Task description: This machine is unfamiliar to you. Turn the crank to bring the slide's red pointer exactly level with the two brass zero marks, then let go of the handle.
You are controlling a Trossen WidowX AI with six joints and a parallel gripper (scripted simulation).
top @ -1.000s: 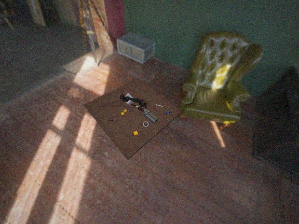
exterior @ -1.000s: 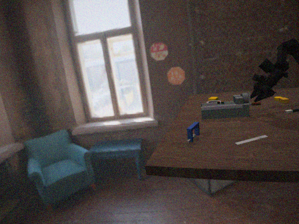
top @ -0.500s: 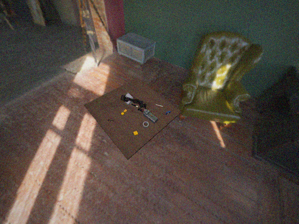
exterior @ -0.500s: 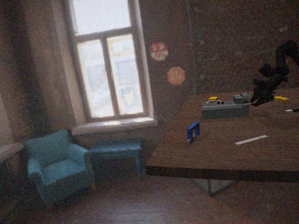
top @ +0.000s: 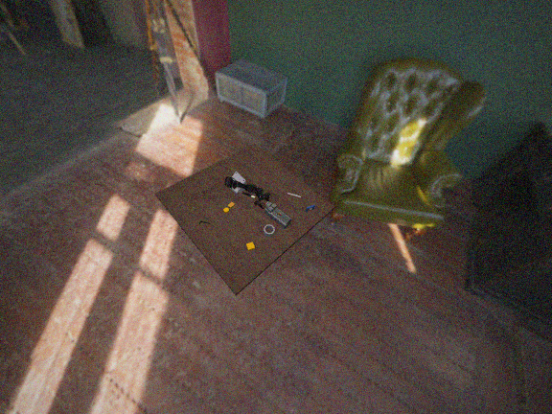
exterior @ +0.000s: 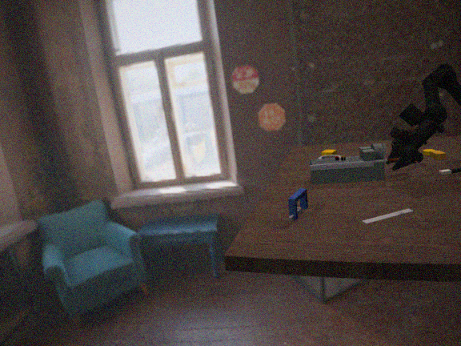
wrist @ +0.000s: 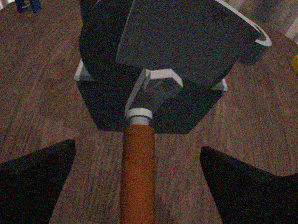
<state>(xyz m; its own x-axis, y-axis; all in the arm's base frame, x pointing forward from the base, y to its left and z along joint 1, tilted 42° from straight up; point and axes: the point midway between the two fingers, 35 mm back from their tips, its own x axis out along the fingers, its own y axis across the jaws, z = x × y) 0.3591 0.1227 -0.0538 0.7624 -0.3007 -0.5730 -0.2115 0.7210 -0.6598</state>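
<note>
Right now my gripper tip is 20 mm below the crank handle and 20 mm past it. The rest, counted from my gripper tip: yellow block 350 mm to the right, 270 mm ahead, 20 mm below; white strip 350 mm to the left, 40 mm below, 10 mm ahead; red pointer 180 mm ahead, 40 mm to the left, 40 mm above.
</note>
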